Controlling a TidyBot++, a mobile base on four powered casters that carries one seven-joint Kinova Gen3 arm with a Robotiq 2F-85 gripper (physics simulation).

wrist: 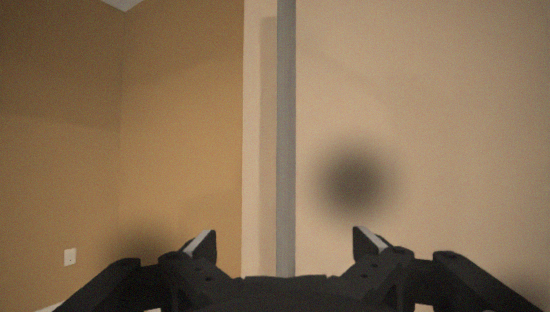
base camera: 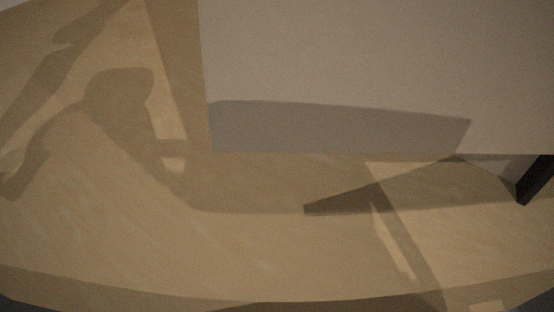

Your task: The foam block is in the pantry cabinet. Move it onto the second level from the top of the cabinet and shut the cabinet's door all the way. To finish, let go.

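Places are measured from the arm's base along level axes (x right, y back, z down), in metres.
Where they show: gripper, fingertip midpoint: [wrist: 284, 243].
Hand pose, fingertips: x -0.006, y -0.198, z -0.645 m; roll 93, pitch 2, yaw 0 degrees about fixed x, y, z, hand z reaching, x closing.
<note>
Each offset is from my fingertips to the top centre of the thing. "*": to the spot under its first point. Level surfaces: height alone.
The pantry cabinet's pale door [base camera: 340, 60] [wrist: 425, 110] fills the upper right in the base camera view and the right half of the wrist view. Its upright grey bar handle @[* dx +0.002, dy -0.059, dz -0.062 m] [wrist: 286, 150] stands near the door's left edge. My gripper [wrist: 284, 243] is open and empty. In the wrist view the handle lines up midway between the fingertips, and its lower part is hidden behind the gripper's body. How far the handle is from the fingers is hard to tell. The foam block and the cabinet's levels do not show. I cannot tell whether the door is fully shut.
A dark cabinet leg @[* dx +0.458, dy -0.156, dz +0.992 m] [base camera: 532, 182] stands under the door at the right of the base camera view. Wooden floor @[dz +1.042 m] [base camera: 240, 255] with arm and cabinet shadows lies in front. A tan wall [wrist: 180, 125] with an outlet [wrist: 70, 257] is left of the door.
</note>
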